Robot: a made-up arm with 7 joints. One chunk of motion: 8 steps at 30 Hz.
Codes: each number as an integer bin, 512 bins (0 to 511) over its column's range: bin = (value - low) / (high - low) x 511, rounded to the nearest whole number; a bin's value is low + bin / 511 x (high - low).
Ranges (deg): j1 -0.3..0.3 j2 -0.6..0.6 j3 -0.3..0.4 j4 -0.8..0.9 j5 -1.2..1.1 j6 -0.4..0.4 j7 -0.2..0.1
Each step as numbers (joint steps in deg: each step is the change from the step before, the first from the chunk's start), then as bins.
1 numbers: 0.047 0.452 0.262 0.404 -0.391 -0.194 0.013
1 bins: 296 448 410 362 180 132 363
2 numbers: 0.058 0.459 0.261 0.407 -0.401 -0.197 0.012
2 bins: 305 451 410 363 178 130 361
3 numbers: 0.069 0.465 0.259 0.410 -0.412 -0.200 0.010
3 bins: 314 454 408 364 175 128 358
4 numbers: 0.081 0.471 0.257 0.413 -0.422 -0.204 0.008
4 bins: 324 456 407 365 173 125 354
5 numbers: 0.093 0.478 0.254 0.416 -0.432 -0.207 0.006
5 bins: 335 459 404 366 171 123 351
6 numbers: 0.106 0.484 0.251 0.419 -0.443 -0.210 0.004
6 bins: 346 462 402 366 168 121 347
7 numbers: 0.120 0.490 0.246 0.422 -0.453 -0.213 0.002
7 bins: 358 464 399 367 166 119 344
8 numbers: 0.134 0.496 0.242 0.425 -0.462 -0.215 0.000
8 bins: 370 467 396 368 164 118 341
